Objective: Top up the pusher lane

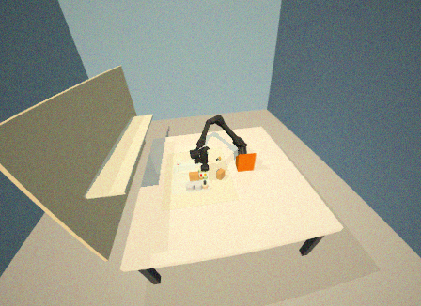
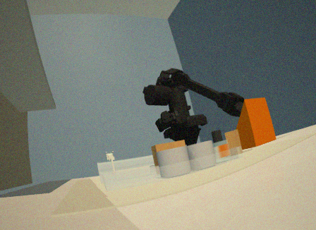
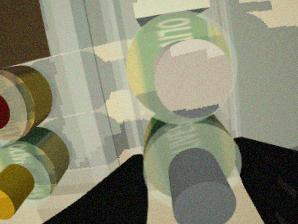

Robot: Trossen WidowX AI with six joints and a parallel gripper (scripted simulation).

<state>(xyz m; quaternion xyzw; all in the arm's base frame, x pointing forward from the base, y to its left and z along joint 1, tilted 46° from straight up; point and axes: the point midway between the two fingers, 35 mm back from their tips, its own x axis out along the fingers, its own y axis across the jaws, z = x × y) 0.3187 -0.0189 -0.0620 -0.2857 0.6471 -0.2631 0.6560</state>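
Right now my gripper tip is 12 cm past the tan box and 7 cm to the right of it. From my gripper tip the other things lie so: cream pusher plate 15 cm ahead, 3 cm to the right, 2 cm above; shelf 51 cm ahead, 34 cm above, 4 cm to the left.
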